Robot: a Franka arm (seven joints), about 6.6 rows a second.
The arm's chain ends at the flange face. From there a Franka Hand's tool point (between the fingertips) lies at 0.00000 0.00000 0.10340 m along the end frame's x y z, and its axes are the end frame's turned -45 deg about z.
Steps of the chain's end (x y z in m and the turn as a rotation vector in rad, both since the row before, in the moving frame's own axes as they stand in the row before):
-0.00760, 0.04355, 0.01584, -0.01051, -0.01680, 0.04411
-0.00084, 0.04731, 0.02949, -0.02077, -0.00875, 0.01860
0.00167, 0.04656, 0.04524, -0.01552, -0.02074, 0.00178
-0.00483, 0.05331, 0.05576, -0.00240, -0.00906, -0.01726
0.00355, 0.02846, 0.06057, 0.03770, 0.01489, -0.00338
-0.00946, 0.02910, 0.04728, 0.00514, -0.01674, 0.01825
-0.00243, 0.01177, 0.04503, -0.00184, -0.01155, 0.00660
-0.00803, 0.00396, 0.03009, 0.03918, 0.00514, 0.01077
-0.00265, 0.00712, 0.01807, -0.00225, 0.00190, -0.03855
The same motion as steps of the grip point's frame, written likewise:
-0.03815, 0.02492, 0.01582, 0.00445, -0.01931, 0.04411
-0.03621, 0.03372, 0.02946, -0.00850, -0.02087, 0.01860
-0.03439, 0.03372, 0.04521, 0.00369, -0.02564, 0.00178
-0.04195, 0.03380, 0.05576, 0.00471, -0.00810, -0.01726
-0.01377, 0.02096, 0.06049, 0.01613, 0.03719, -0.00338
-0.02810, 0.01228, 0.04726, 0.01547, -0.00820, 0.01825
-0.01102, 0.00589, 0.04502, 0.00687, -0.00947, 0.00660
-0.00523, -0.00535, 0.03001, 0.02407, 0.03134, 0.01077
-0.00693, 0.00346, 0.01807, -0.00293, -0.00025, -0.03855

